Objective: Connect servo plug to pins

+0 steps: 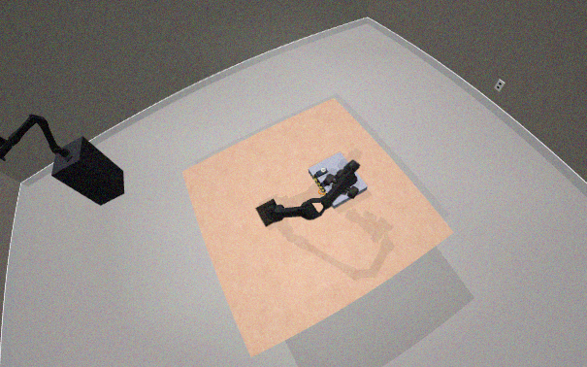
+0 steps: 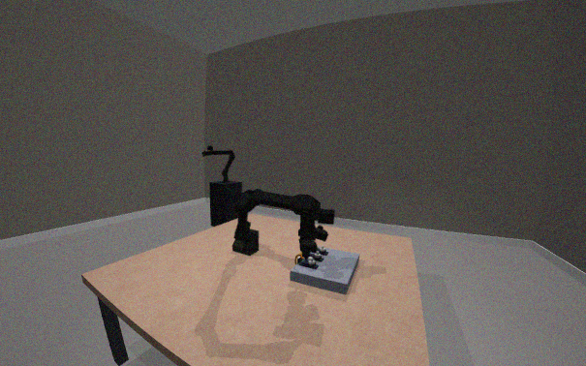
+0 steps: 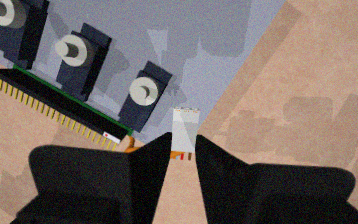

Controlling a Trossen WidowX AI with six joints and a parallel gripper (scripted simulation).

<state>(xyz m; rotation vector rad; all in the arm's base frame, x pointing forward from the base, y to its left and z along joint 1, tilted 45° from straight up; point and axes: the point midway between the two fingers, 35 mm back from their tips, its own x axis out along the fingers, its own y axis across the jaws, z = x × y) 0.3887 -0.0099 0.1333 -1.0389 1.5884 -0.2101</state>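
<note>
Now: gripper tip 60 mm past the white band, 50 mm to the right of it and 30 mm above it. The rest, counted from my gripper tip: grey printed holder: 100 mm ahead, 130 mm to the left, 80 mm below.
</note>
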